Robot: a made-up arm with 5 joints. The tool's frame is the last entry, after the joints.
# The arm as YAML. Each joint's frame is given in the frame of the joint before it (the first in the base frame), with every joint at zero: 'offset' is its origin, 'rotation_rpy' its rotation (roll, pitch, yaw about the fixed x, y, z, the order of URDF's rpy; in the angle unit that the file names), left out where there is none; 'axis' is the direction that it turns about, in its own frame. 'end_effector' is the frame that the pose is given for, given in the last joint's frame.
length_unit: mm
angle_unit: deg
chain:
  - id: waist
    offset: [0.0, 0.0, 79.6]
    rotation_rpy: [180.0, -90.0, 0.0]
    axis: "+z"
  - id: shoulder
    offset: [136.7, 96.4, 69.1]
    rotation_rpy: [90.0, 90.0, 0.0]
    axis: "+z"
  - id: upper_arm
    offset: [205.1, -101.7, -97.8]
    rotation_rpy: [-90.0, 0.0, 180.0]
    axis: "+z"
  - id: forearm
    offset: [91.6, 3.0, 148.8]
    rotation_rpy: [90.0, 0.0, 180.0]
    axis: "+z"
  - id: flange
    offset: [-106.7, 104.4, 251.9]
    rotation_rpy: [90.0, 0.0, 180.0]
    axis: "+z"
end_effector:
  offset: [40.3, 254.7, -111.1]
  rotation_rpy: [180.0, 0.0, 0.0]
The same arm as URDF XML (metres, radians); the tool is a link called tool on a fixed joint. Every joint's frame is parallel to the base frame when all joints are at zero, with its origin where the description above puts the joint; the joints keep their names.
<robot name="arm">
<link name="base"/>
<link name="link1"/>
<link name="link2"/>
<link name="link3"/>
<link name="link4"/>
<link name="link5"/>
<link name="tool"/>
<joint name="waist" type="continuous"><parent link="base"/><child link="link1"/><origin xyz="0 0 0.0796" rpy="0 0 0"/><axis xyz="1 0 0"/></joint>
<joint name="shoulder" type="continuous"><parent link="link1"/><child link="link2"/><origin xyz="0.0691 -0.0964 0.1367" rpy="0 0 0"/><axis xyz="0 1 0"/></joint>
<joint name="upper_arm" type="continuous"><parent link="link2"/><child link="link3"/><origin xyz="-0.2051 -0.0978 -0.1017" rpy="0 0 0"/><axis xyz="0 0 -1"/></joint>
<joint name="forearm" type="continuous"><parent link="link3"/><child link="link4"/><origin xyz="0.0916 -0.003 -0.1488" rpy="0 0 0"/><axis xyz="0 -1 0"/></joint>
<joint name="flange" type="continuous"><parent link="link4"/><child link="link5"/><origin xyz="0.1067 -0.2519 -0.1044" rpy="0 0 0"/><axis xyz="0 0 -1"/></joint>
<joint name="tool_joint" type="fixed"><parent link="link5"/><child link="tool"/><origin xyz="0.0403 -0.2547 0.1111" rpy="0 0 0"/></joint>
</robot>

